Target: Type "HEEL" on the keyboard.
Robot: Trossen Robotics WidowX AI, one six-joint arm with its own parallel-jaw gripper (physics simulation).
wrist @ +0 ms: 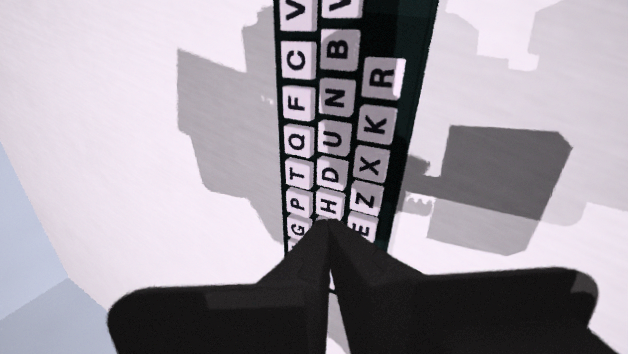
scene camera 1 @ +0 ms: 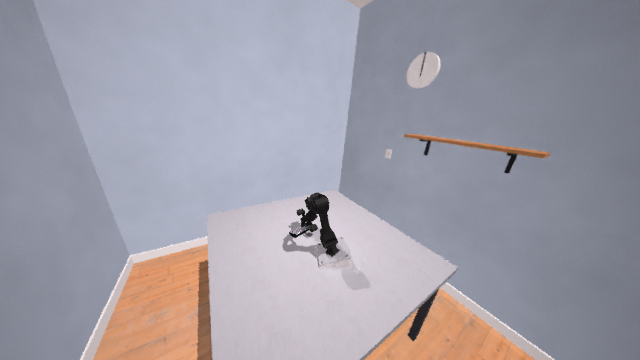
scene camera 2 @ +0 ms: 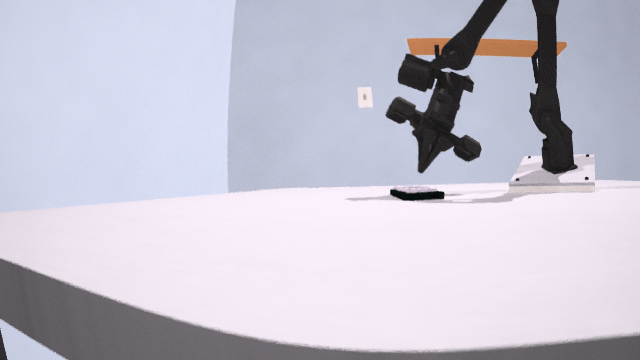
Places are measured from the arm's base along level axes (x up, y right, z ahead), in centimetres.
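Pixels of known places: gripper, fingertip midpoint: (wrist: 326, 228) (scene camera 1: 301, 227) (scene camera 2: 420, 172); arm's base at its link origin: (scene camera 1: 332, 251) (scene camera 2: 559, 167).
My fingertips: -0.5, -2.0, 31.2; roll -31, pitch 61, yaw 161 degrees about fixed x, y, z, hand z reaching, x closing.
For each thing: its middle in the pictures, then the offset to it from my fingertips, as dx, dy, dz. Level surfaces: height alone.
- keyboard at the middle of its body: (wrist: 336, 160) (scene camera 2: 414, 191) (scene camera 1: 302, 229) -3.3, +1.5, +1.1
- H key at the middle of its body: (wrist: 330, 203) -2.8, -0.8, +0.8
- E key at the middle of its body: (wrist: 361, 227) -2.8, -1.5, -1.1
- pale table at its surface level: dx -4.1
The keyboard (scene camera 1: 294, 234) (scene camera 2: 417, 195) (wrist: 416, 50) is a dark green-black slab with white lettered keys, lying flat on the table. My gripper (scene camera 2: 421, 171) (wrist: 326, 228) is shut and empty, its fingertips pointing down and apart from the keys, a little above the keyboard in scene camera 2. In the wrist view the H key (wrist: 328, 205) shows just above the fingertips, in the middle row. The E key (wrist: 361, 229) is to their right and partly covered by a finger. The L key does not show in the wrist view; the fingers hide the keyboard's near end.
The pale table (scene camera 1: 260, 295) (scene camera 2: 300, 260) bears the white base plate (scene camera 1: 345, 260) (scene camera 2: 550, 187) of the arm, beside the keyboard. A wooden wall shelf (scene camera 1: 475, 145) (scene camera 2: 505, 48) is in the background. Shadows of the arm fall across the keyboard and table.
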